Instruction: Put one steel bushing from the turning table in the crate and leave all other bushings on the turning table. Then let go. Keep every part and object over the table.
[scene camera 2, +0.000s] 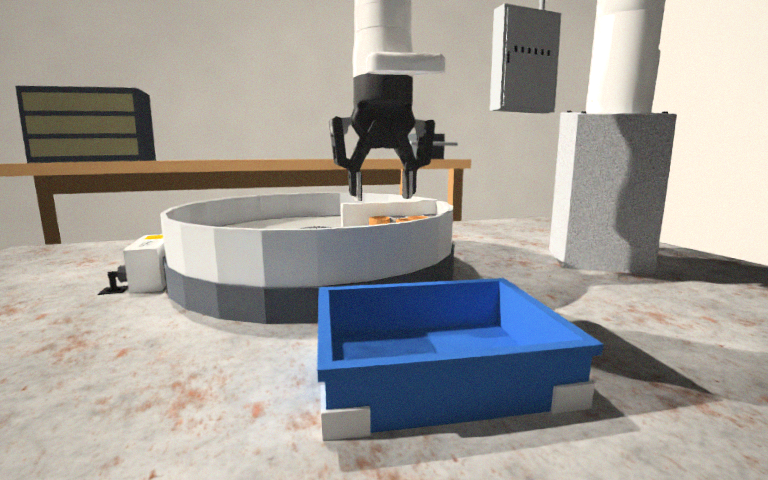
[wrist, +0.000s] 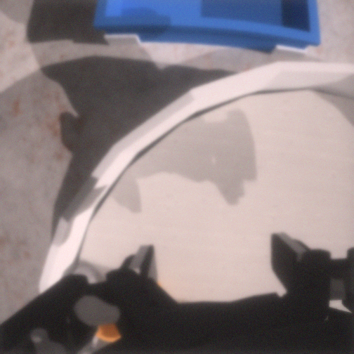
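Seen in the pictures: gripper, fingertip midpoint: (scene camera 2: 382, 199); arm's base at its link origin: (scene camera 2: 616, 112).
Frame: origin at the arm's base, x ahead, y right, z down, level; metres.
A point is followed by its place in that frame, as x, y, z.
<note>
The turning table (scene camera 2: 237, 254) {0.585, -0.018, 0.173} (wrist: 300, 165) is a round disc inside a pale wall. Orange bushings (scene camera 2: 379, 220) {0.372, 0.108, 0.170} stand by its white divider (scene camera 2: 356, 213) {0.397, 0.141, 0.162} at the right, with a greyish edge between them. In the wrist view an orange bushing (wrist: 108, 332) shows through the finger linkage, and a pale round part (wrist: 90, 271) shows in part beside the wall; the gripper hides the rest. Which bushings are steel I cannot tell. My gripper (scene camera 2: 383, 196) {0.395, 0.042, 0.131} (wrist: 213, 256) is open and empty, pointing down, with its fingertips near rim height. The blue crate (scene camera 2: 453, 390) {0.471, -0.247, 0.221} (wrist: 200, 29) looks empty where its inside shows.
The table's high wall stands between my gripper and the crate. A white box (scene camera 2: 144, 271) {0.698, 0.124, 0.218} stands at the wall's left. A grey pedestal (scene camera 2: 589, 192) {0.082, -0.027, 0.125} bears the arm at the right. A wooden bench (scene camera 2: 226, 166) and a grey wall cabinet (scene camera 2: 526, 67) are behind.
</note>
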